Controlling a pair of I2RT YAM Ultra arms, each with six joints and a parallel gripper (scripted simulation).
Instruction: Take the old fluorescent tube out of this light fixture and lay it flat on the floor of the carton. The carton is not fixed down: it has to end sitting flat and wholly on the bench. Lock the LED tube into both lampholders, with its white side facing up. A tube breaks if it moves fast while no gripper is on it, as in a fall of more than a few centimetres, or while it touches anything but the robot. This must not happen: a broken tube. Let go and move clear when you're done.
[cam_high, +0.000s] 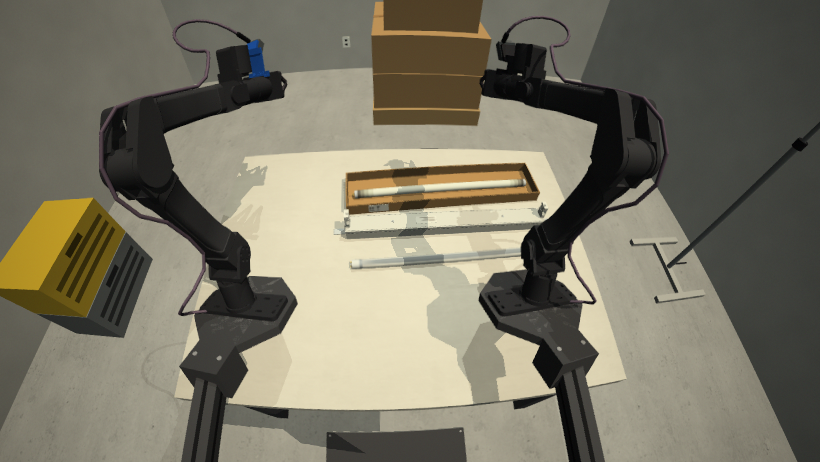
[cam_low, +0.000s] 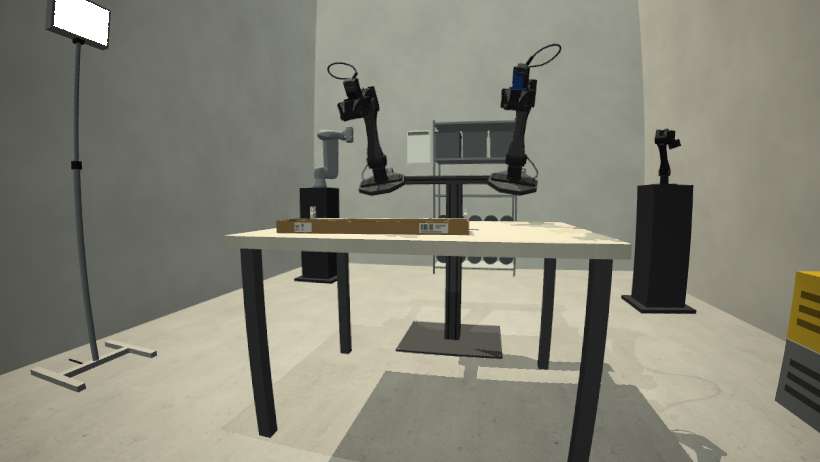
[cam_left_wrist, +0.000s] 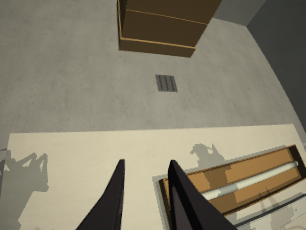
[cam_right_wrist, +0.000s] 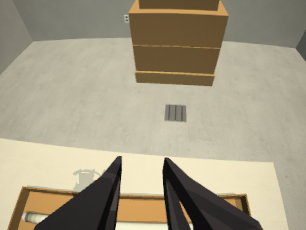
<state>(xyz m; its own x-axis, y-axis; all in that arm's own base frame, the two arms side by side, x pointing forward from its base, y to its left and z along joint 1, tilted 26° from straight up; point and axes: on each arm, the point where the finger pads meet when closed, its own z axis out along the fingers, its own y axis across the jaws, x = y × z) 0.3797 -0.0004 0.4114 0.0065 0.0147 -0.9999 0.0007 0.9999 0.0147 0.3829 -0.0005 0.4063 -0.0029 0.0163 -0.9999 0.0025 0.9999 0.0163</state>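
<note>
My left gripper is now 29 cm past the LED tube, 47 cm to the left of it and 40 cm above it. Also, from my left hand: old fluorescent tube 2 cm behind, 47 cm to the right, 39 cm below; white light fixture 17 cm behind, 46 cm to the right, 36 cm below; brown carton 1 cm behind, 47 cm to the right, 39 cm below.
</note>
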